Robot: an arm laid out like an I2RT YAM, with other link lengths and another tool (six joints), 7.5 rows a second.
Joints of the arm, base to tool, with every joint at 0 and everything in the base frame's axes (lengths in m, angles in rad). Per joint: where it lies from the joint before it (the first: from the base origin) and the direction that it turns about. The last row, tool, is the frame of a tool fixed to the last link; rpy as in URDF.
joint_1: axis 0 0 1 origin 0 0 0.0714
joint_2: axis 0 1 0 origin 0.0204 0.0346 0.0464
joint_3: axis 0 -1 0 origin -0.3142 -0.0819 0
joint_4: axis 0 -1 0 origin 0.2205 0.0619 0.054
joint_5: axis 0 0 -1 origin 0.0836 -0.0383 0.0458
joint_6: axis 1 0 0 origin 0.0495 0 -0.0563
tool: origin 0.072 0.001 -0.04 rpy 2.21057 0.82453 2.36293
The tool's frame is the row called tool.
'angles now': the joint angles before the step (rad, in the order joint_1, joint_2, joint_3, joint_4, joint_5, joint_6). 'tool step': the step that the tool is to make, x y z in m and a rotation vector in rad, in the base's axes. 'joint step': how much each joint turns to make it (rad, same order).
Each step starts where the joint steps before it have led.
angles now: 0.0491, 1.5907, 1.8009, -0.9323, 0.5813, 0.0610
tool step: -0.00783, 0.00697, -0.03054, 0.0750, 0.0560, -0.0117
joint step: 0.0000, -0.0107, -0.0995, -0.0034, -0.0456, 0.0754
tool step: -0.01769, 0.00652, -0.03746, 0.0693, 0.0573, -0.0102
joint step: 0.0000, -0.0427, -0.1685, 0.0411, -0.0478, 0.0629
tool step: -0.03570, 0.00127, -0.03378, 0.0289, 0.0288, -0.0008
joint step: -0.0015, -0.1104, -0.2299, 0.0830, -0.0245, 0.0201
